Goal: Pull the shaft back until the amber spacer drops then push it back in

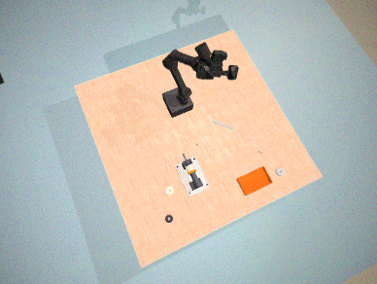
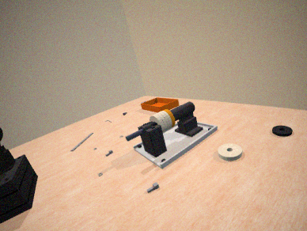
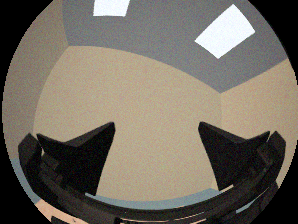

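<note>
Now: the shaft 650 mm below my gripper tip, 210 mm to the right of it and 170 mm ahead of it. The rest, counted from my gripper tip: cream washer: 720 mm below, 390 mm to the right, 230 mm ahead; then amber spacer: 650 mm below, 210 mm to the right, 200 mm ahead; then orange tray: 720 mm below, 430 mm ahead, 130 mm to the left.
</note>
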